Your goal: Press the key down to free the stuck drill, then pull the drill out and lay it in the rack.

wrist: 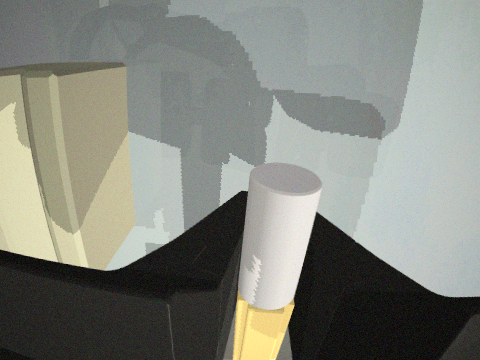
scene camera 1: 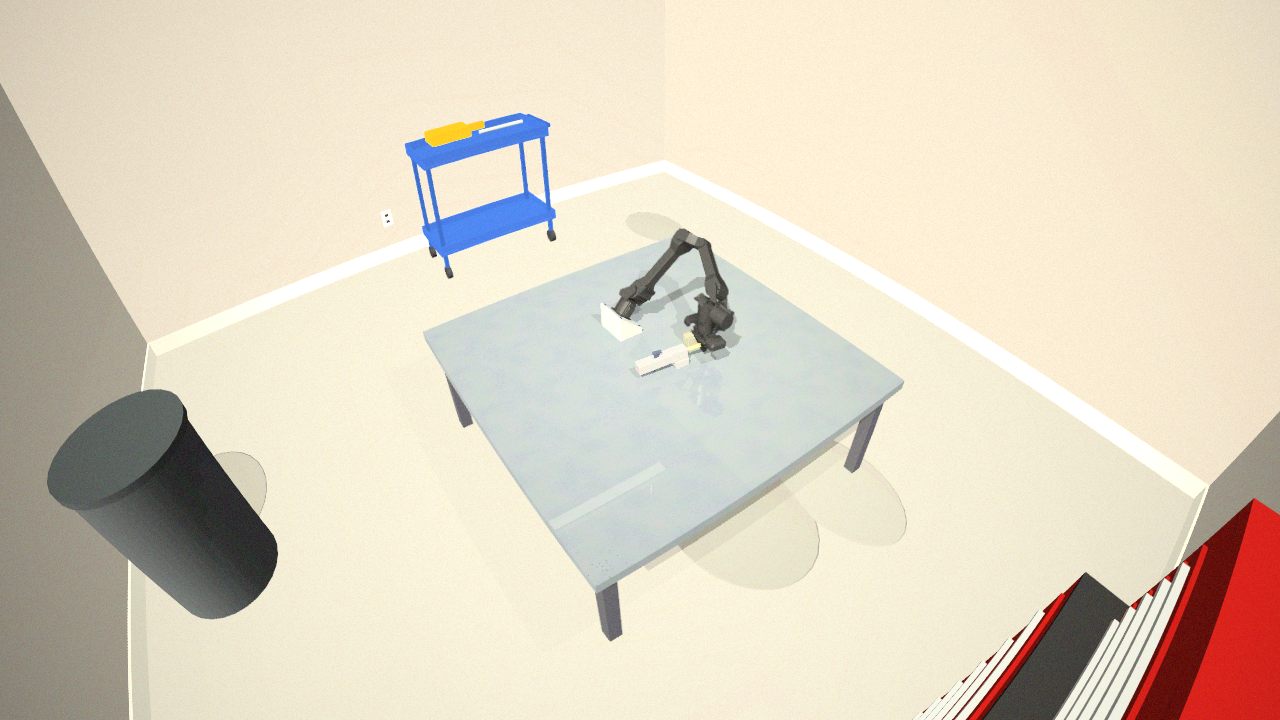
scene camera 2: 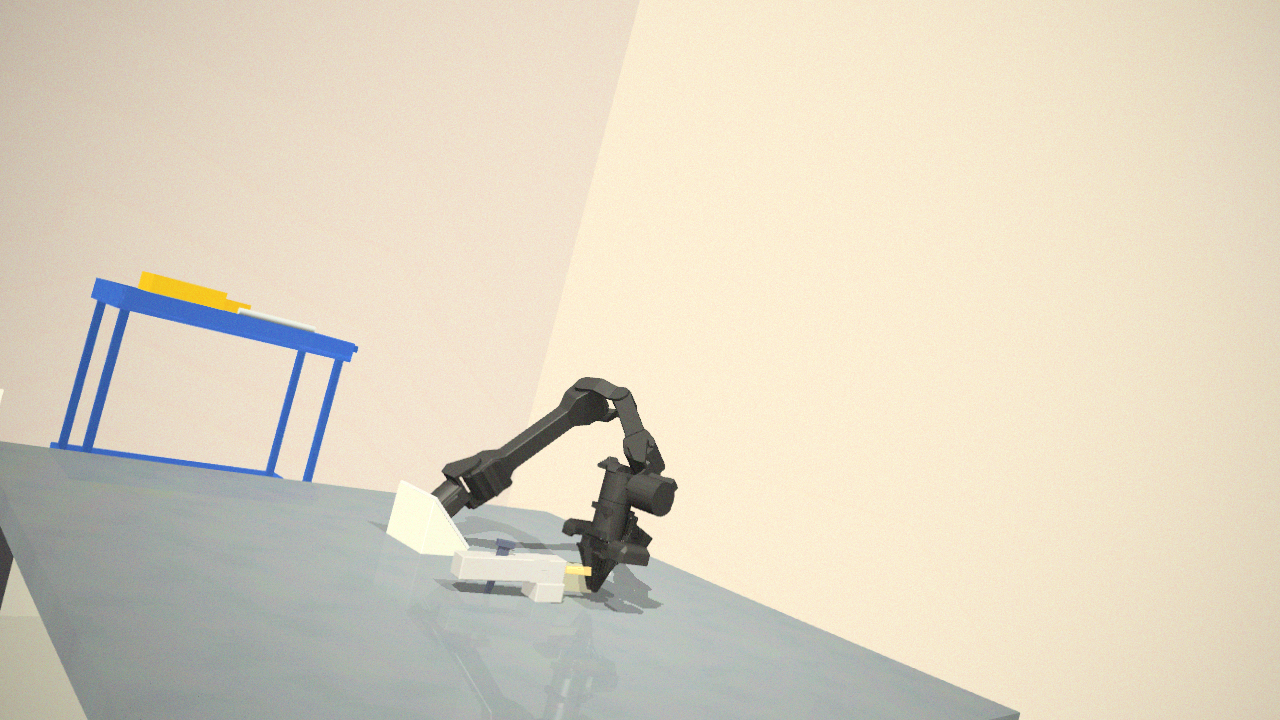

Labels:
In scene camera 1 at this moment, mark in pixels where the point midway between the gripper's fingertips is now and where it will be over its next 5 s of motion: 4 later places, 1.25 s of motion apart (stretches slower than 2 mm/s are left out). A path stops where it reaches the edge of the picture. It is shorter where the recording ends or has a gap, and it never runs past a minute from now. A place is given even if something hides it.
My gripper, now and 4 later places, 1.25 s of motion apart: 703, 350; 714, 345; 714, 340; 713, 337; 708, 329

